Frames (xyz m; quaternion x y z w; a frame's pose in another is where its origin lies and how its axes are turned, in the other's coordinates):
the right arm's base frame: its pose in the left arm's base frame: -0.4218 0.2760 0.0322 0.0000 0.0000 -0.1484 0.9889
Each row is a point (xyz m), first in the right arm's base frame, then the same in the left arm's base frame.
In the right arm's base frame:
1: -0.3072 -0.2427 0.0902
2: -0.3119 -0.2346 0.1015
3: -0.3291 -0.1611 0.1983
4: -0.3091 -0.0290 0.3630
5: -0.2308 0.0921 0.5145
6: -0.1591 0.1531 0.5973
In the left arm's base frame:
1: -0.7867 0.1342 0.1224
2: -0.7888 0.1433 0.1337
3: -0.7837 0.2186 0.2305
4: -0.7258 0.3390 0.3952
5: -0.6154 0.4318 0.5467
6: -0.5290 0.4691 0.6295

